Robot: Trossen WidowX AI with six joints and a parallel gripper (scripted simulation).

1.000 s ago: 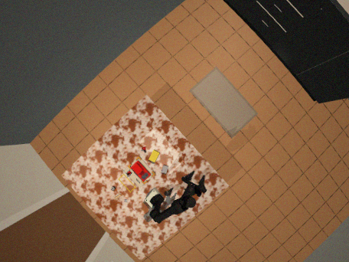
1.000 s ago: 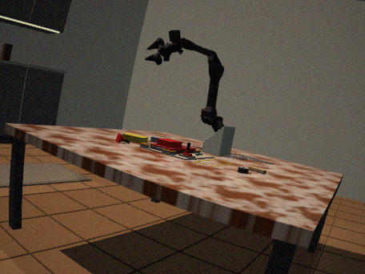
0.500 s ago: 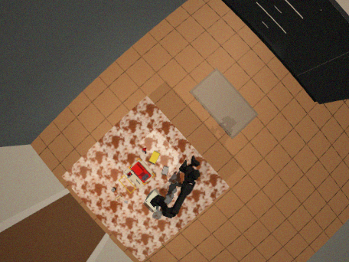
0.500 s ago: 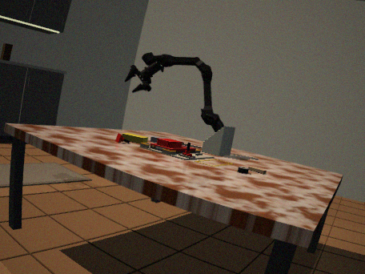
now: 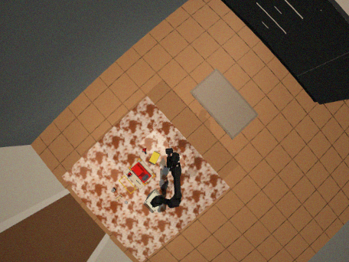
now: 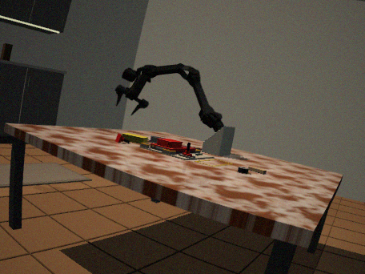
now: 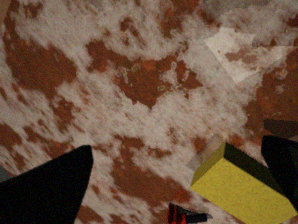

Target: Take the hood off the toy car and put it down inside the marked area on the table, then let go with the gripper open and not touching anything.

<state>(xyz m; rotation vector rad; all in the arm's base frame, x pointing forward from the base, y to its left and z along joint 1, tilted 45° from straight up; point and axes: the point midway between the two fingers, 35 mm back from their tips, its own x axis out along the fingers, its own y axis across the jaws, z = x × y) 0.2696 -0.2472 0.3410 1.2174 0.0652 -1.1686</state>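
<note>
Now: gripper tip 4 cm short of the yellow block, 15 cm to the right of it and 11 cm above it. Also, from my gripper tip: tan stick (4 cm behind, 73 cm to the left, 12 cm below); black wheel (6 cm ahead, 71 cm to the left, 12 cm below).
</note>
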